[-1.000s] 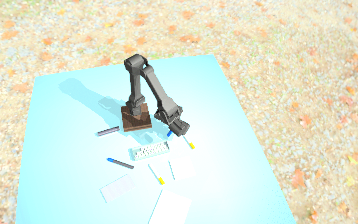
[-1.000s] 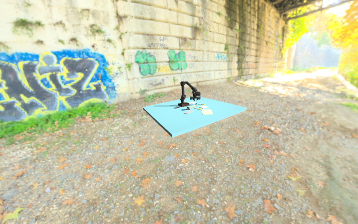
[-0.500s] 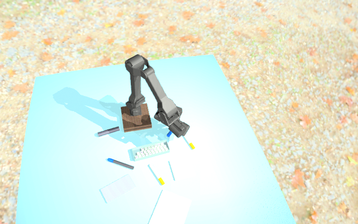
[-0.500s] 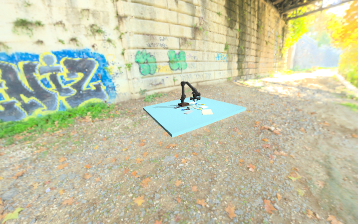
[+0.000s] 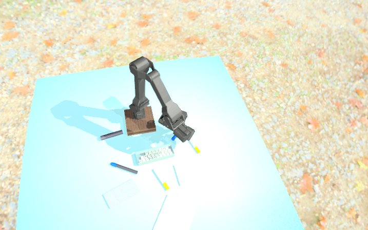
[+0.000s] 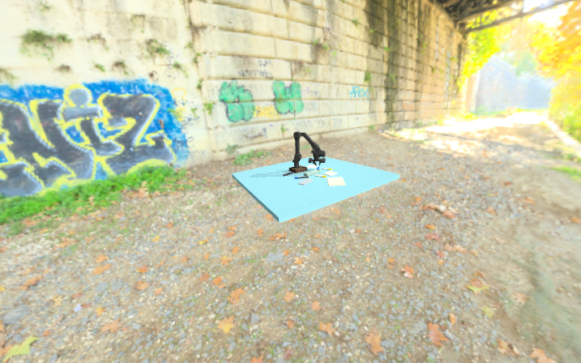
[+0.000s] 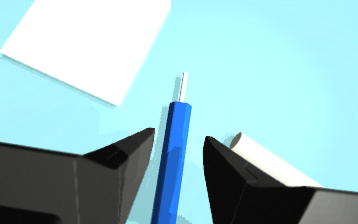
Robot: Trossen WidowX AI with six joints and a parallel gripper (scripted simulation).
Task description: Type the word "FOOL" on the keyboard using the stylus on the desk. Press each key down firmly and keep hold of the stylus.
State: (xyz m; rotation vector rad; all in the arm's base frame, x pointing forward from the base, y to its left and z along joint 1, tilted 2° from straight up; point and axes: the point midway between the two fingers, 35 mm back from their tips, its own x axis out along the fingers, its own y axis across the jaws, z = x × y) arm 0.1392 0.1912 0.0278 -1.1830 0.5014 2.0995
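The blue stylus is 10 mm behind my gripper tip, 10 mm to the left of it and 30 mm below it. Round my gripper tip: grey stylus tip (30 mm behind, 30 mm to the left, 30 mm below).
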